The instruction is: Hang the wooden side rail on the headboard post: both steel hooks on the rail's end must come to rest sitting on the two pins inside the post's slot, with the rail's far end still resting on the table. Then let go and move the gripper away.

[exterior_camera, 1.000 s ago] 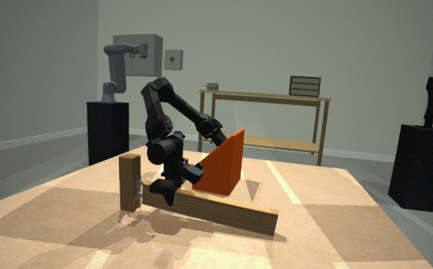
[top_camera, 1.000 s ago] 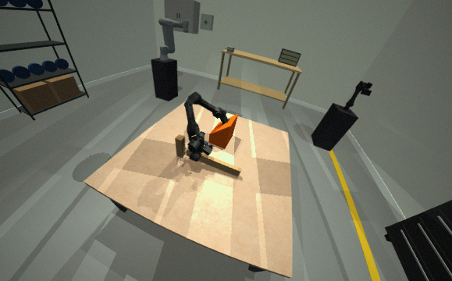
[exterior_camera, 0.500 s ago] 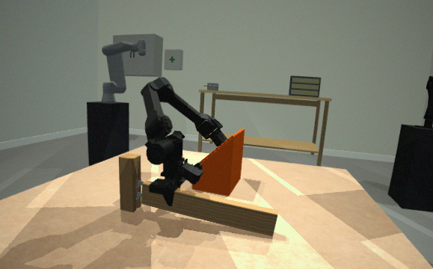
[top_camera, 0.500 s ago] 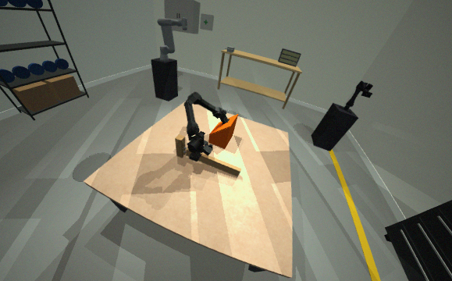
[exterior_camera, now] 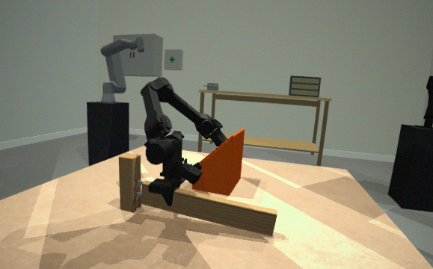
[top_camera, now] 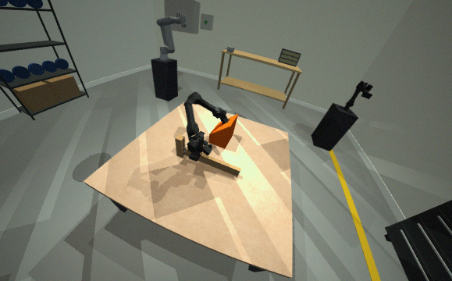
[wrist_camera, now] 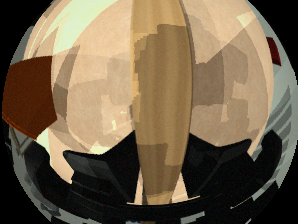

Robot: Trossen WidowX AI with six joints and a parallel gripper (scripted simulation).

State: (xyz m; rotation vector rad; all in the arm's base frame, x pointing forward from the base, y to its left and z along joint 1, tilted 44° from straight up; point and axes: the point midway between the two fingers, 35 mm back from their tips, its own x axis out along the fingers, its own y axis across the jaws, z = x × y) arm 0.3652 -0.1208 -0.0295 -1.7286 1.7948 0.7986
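The headboard post lies 140 mm to the right of my gripper tip and 40 mm above it.
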